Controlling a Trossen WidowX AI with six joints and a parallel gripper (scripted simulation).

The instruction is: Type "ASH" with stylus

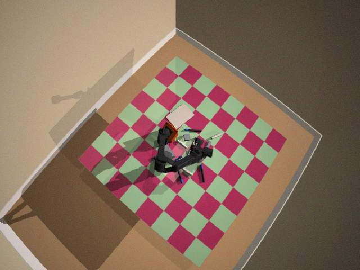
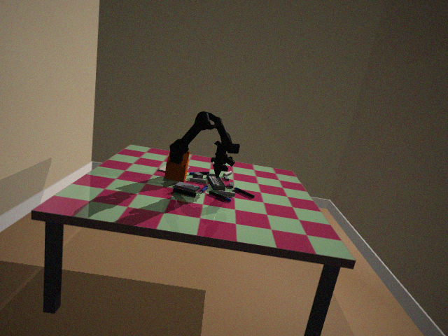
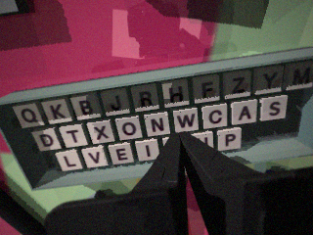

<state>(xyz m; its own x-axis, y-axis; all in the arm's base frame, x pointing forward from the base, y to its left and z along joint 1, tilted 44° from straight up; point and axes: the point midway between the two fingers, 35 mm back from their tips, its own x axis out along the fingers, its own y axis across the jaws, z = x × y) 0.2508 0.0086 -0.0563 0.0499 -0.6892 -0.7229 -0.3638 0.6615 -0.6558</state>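
Right now the A key is 50 mm to the right of my gripper tip, 30 mm below it and 20 mm ahead of it. From my gripper tip the other things lie so: blue stylus (170 mm to the right, 50 mm behind, 30 mm below); then grey box (150 mm to the right, 140 mm behind, 40 mm below); then H key (30 mm below, 20 mm ahead).
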